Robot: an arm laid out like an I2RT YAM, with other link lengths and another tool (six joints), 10 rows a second.
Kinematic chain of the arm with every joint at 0, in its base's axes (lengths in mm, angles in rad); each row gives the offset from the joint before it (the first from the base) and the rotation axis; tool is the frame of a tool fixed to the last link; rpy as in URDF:
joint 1: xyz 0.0 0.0 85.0 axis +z
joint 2: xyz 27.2 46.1 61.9 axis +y
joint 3: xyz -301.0 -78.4 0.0 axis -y
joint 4: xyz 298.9 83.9 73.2 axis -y
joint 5: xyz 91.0 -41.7 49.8 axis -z
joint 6: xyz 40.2 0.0 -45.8 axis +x
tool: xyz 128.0 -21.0 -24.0 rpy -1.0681 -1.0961 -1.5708
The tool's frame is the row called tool.
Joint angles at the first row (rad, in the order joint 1, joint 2, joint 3, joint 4, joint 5, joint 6):
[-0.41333, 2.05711, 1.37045, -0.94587, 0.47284, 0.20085]
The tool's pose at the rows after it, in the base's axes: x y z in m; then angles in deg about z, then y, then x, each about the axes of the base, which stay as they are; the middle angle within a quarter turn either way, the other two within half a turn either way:
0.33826, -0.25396, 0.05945, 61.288, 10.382, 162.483
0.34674, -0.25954, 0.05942, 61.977, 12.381, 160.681
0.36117, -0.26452, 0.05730, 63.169, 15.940, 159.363
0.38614, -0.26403, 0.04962, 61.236, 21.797, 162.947
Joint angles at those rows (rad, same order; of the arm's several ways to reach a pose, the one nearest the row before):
[-0.41333, 2.05712, 1.37046, -0.92527, 0.59949, 0.25807]
[-0.41371, 2.05712, 1.37046, -0.87986, 0.61132, 0.25806]
[-0.41371, 2.05711, 1.37045, -0.81160, 0.60140, 0.25578]
[-0.41371, 2.05709, 1.37045, -0.72004, 0.51251, 0.19322]

